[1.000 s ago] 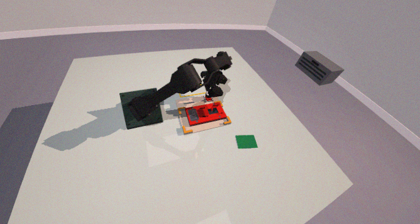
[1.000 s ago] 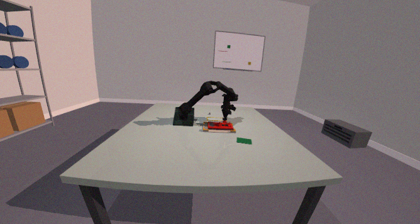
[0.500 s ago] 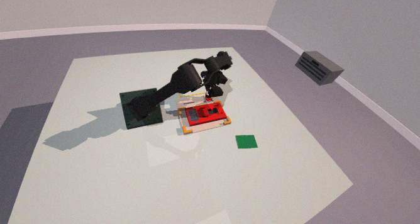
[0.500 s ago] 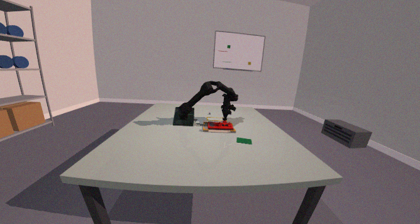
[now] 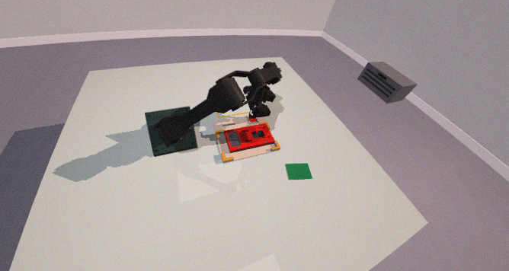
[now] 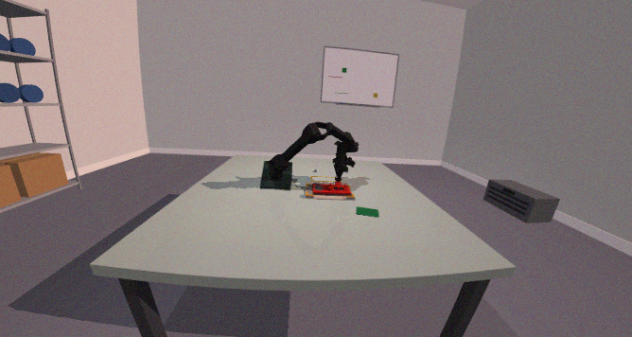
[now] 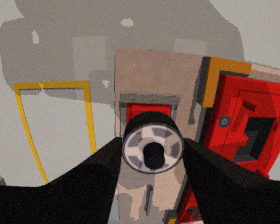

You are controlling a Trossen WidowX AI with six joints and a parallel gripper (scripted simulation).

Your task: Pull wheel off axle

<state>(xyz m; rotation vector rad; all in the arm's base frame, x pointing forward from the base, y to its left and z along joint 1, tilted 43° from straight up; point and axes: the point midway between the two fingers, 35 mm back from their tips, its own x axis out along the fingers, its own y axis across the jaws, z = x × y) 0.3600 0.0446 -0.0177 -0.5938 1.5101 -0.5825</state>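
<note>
The axle lies 10 mm below my gripper tip. Round my gripper tip: wheel: right at my gripper tip.
</note>
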